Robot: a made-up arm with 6 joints. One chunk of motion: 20 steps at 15 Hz.
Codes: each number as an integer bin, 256 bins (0 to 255) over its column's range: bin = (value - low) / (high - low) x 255, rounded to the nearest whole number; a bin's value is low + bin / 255 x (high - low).
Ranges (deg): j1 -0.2..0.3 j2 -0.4..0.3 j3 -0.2..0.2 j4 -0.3..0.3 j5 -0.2..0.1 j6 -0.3..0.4
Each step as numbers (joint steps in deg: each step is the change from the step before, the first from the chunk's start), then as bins.
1 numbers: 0.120 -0.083 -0.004 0.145 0.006 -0.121
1 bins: 163 115 125 189 175 65
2 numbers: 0.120 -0.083 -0.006 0.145 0.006 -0.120
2 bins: 163 115 124 189 175 66
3 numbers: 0.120 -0.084 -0.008 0.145 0.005 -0.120
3 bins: 163 115 122 189 174 66
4 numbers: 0.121 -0.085 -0.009 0.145 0.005 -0.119
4 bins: 164 115 122 189 174 66
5 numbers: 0.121 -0.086 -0.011 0.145 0.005 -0.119
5 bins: 164 114 120 189 174 66
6 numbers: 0.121 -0.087 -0.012 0.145 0.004 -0.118
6 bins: 164 114 120 189 173 66
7 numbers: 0.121 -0.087 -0.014 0.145 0.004 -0.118
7 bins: 164 114 119 189 173 66
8 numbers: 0.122 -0.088 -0.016 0.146 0.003 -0.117
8 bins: 164 114 117 190 173 67
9 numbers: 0.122 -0.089 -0.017 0.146 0.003 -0.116
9 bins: 164 113 117 190 173 67
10 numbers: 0.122 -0.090 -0.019 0.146 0.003 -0.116
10 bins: 164 113 115 190 173 67
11 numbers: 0.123 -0.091 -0.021 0.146 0.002 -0.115
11 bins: 165 113 114 190 172 67
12 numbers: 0.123 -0.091 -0.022 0.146 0.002 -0.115
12 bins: 165 113 113 190 172 67
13 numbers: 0.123 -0.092 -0.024 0.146 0.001 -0.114
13 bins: 165 112 112 190 171 68
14 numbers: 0.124 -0.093 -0.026 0.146 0.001 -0.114
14 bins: 165 112 111 190 171 68
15 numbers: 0.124 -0.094 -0.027 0.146 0.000 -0.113
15 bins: 165 111 110 190 170 68
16 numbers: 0.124 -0.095 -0.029 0.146 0.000 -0.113
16 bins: 165 111 109 190 170 68
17 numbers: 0.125 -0.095 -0.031 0.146 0.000 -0.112
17 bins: 166 111 108 190 170 68
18 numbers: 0.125 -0.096 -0.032 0.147 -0.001 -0.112
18 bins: 166 111 107 190 169 68
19 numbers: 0.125 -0.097 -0.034 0.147 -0.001 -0.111
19 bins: 166 110 106 190 169 69
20 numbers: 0.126 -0.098 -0.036 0.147 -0.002 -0.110
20 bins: 166 110 105 190 168 69
